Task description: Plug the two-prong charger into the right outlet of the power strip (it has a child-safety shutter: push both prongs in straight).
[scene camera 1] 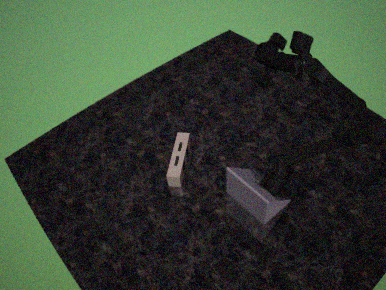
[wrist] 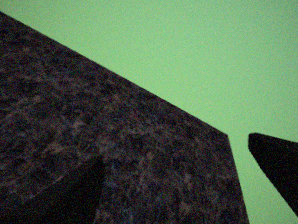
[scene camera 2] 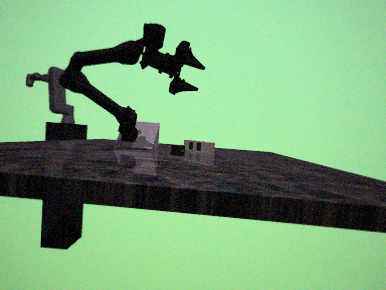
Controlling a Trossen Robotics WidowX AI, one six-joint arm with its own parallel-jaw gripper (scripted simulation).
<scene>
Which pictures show my gripper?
Scene camera 1, the wrist view and scene camera 2: all of them.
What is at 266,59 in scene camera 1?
My gripper.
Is my gripper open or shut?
Open.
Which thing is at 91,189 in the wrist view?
My gripper.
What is my gripper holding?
Nothing.
</scene>
